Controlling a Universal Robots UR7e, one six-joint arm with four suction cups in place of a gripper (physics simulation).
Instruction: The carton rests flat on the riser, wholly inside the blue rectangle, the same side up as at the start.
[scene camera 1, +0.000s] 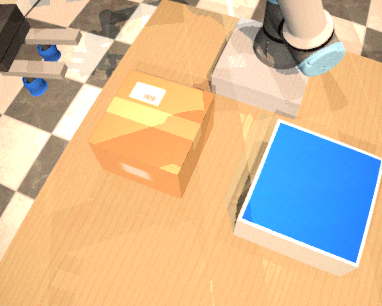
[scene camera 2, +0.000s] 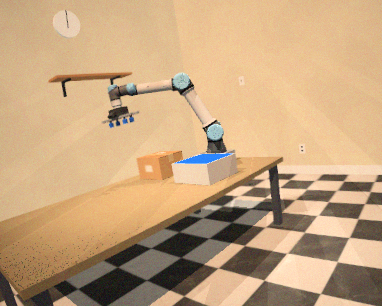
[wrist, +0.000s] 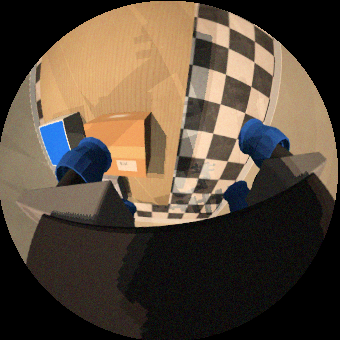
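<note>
The orange carton (scene camera 1: 150, 120) (scene camera 2: 155, 165) (wrist: 120, 135) rests flat on the table, apart from the riser, with a tape strip and a barcode label on its top. The white riser (scene camera 1: 295, 249) (scene camera 2: 192, 173) stands beside it, with the blue rectangle (scene camera 1: 312, 192) (scene camera 2: 205, 158) (wrist: 55, 142) on its top. Nothing rests on the rectangle. My gripper (scene camera 1: 42, 69) (scene camera 2: 121, 121) is open, its blue cups holding nothing. It hangs high, left of the carton in both scene views, only partly showing in scene camera 1. In the wrist view, a cup covers part of the carton's left side.
The wooden table (scene camera 1: 125, 250) (scene camera 2: 115, 205) (wrist: 115, 60) carries the carton, riser and the arm's grey base block (scene camera 1: 250, 95). Its long edge runs past the carton, with chequered floor beyond. A wall shelf (scene camera 2: 90, 77) hangs behind the arm in scene camera 2.
</note>
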